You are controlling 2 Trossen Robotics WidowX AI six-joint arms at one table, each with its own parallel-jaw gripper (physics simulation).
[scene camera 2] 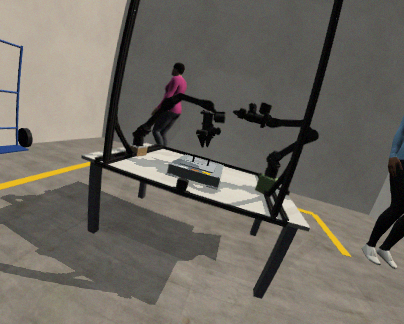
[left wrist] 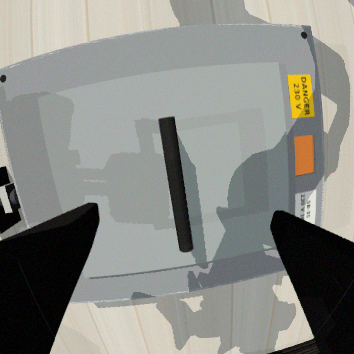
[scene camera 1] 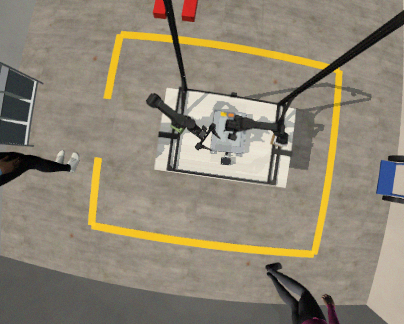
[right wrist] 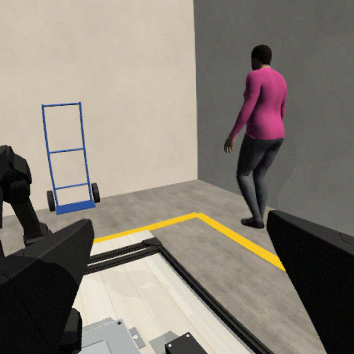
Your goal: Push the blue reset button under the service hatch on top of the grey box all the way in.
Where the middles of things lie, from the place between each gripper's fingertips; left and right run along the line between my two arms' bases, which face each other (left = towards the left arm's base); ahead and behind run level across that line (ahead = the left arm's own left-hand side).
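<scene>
My right gripper is 350 mm above the service hatch (left wrist: 187,165). I find that gripper 120 mm to the right of the hatch as well, and 170 mm past it.
As for my left hand, the hatch is 90 mm below it and 10 mm to the right of it.
</scene>
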